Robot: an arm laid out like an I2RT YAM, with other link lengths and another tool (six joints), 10 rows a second.
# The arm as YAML. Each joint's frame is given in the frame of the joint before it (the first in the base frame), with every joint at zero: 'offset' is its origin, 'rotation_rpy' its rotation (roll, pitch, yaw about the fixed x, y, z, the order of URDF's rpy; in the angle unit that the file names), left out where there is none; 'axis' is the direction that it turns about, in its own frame. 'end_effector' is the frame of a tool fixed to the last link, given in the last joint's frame.
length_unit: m
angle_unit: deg
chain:
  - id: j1
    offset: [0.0, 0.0, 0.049]
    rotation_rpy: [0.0, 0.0, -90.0]
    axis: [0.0, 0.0, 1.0]
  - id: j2
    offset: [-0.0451, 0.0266, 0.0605]
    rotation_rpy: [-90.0, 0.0, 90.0]
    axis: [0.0, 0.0, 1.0]
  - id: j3
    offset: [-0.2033, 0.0, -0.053]
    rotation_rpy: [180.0, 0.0, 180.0]
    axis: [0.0, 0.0, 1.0]
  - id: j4
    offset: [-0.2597, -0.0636, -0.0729]
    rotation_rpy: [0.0, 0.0, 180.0]
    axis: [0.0, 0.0, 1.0]
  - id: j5
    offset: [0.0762, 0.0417, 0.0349]
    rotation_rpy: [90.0, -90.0, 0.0]
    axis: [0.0, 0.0, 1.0]
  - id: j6
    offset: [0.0, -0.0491, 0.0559]
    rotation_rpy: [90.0, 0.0, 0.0]
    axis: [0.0, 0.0, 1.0]
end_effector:
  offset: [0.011, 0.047, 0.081]
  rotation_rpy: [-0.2, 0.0, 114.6]
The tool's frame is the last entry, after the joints.
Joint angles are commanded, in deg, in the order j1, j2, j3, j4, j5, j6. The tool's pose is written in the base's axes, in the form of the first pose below.
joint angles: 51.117, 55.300, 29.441, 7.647, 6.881, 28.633
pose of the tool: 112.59 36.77 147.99 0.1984 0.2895 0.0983
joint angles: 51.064, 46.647, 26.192, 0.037, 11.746, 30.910
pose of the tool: 114.81 36.10 143.92 0.1904 0.2643 0.0977
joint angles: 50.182, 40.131, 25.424, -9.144, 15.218, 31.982
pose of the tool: 118.76 36.32 141.77 0.1853 0.2394 0.0981
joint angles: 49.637, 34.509, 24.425, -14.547, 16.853, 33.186
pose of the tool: 119.31 35.93 139.58 0.1802 0.2247 0.1020
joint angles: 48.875, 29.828, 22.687, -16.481, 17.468, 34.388
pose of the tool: 117.65 35.11 136.83 0.1786 0.2163 0.1048
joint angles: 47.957, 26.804, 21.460, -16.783, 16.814, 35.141
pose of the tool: 115.62 34.12 135.07 0.1791 0.2131 0.1081
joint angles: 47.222, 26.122, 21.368, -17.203, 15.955, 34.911
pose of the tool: 115.50 34.00 135.15 0.1799 0.2114 0.1090
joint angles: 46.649, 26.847, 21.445, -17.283, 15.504, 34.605
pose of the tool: 116.47 34.12 135.65 0.1814 0.2101 0.1061
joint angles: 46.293, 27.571, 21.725, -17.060, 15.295, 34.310
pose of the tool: 116.83 34.30 135.80 0.1831 0.2098 0.1056
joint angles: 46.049, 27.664, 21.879, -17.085, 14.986, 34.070
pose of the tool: 116.86 34.40 135.95 0.1838 0.2095 0.1062
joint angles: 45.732, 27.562, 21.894, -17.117, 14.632, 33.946
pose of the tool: 116.80 34.37 135.97 0.1844 0.2090 0.1066
